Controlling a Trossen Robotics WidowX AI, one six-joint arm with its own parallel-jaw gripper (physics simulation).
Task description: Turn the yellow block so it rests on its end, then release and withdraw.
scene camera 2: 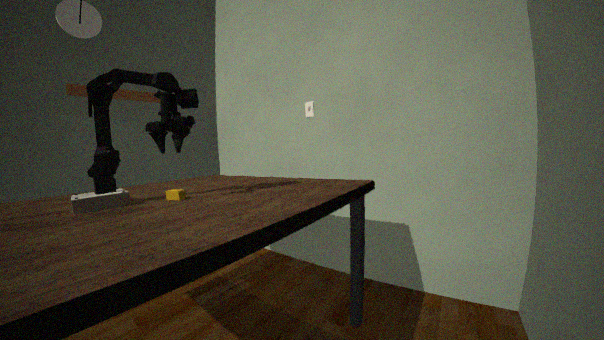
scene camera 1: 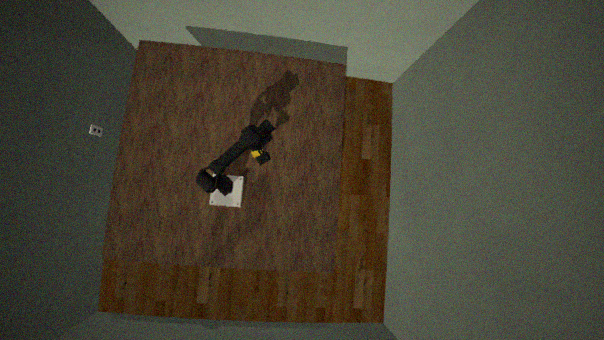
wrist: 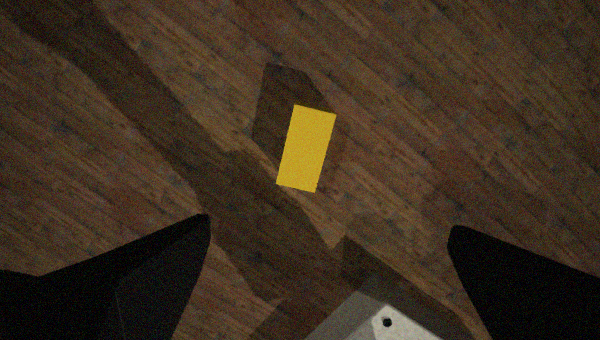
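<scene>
The yellow block (scene camera 1: 256, 153) (scene camera 2: 175, 195) (wrist: 306, 148) lies flat on its long side on the wooden table (scene camera 1: 175, 100) (scene camera 2: 210, 235) (wrist: 475, 100). In scene camera 1 the arm partly covers it. In the wrist view its top shows as a tilted rectangle, above the level of the fingertips and between them from side to side. My gripper (scene camera 2: 170, 152) (wrist: 331, 232) is open and empty. It points down and hangs high above the table, roughly over the block. Its fingertips are hard to make out in scene camera 1.
The arm's white base plate (scene camera 1: 235, 197) (scene camera 2: 100, 201) (wrist: 405, 325) stands on the table near the block. The arm's shadow (scene camera 1: 275, 97) falls across the table. The table's dark edge (scene camera 2: 280, 229) runs along the near side in scene camera 2, and walls stand around the table.
</scene>
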